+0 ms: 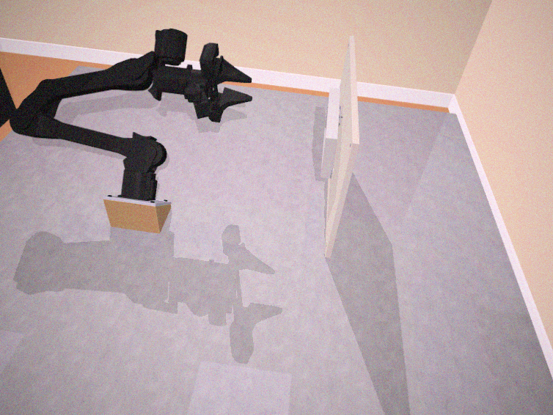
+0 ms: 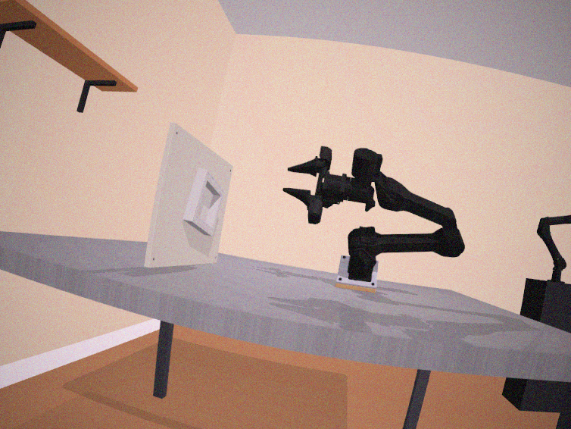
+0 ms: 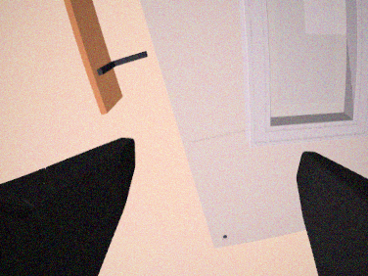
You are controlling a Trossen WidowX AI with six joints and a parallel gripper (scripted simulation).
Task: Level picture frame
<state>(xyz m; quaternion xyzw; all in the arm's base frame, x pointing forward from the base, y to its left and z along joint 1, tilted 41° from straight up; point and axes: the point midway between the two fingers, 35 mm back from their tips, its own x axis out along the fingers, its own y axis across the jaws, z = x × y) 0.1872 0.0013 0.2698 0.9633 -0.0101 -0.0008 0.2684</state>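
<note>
Right now my gripper tip is 20 cm short of the pale picture frame, 9 cm above it and 1 cm to the right of it. The rest, counted from my gripper tip: cream wall board 21 cm ahead, 10 cm below.
</note>
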